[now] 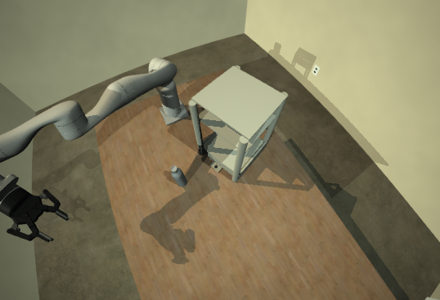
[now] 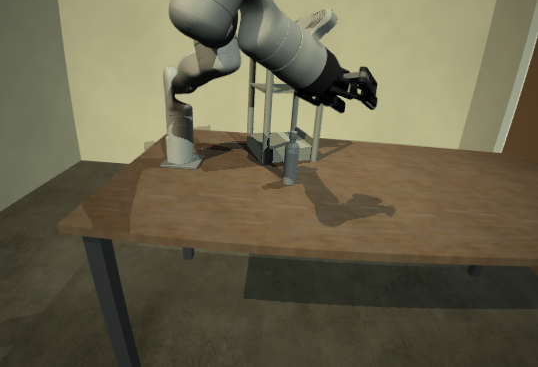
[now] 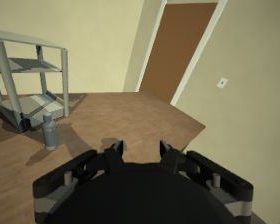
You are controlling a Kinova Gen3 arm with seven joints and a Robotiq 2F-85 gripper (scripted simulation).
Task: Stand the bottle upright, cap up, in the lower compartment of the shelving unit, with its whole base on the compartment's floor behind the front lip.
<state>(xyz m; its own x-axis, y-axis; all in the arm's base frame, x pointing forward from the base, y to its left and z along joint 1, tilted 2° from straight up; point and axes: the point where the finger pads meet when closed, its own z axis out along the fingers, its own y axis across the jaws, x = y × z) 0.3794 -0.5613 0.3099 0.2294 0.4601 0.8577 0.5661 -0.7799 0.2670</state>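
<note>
Right now my hand is 10 mm past the grey bottle, 370 mm to the right of it and 220 mm above it. Also, from my hand: shelving unit: 10 mm ahead, 650 mm to the left, 150 mm below.
</note>
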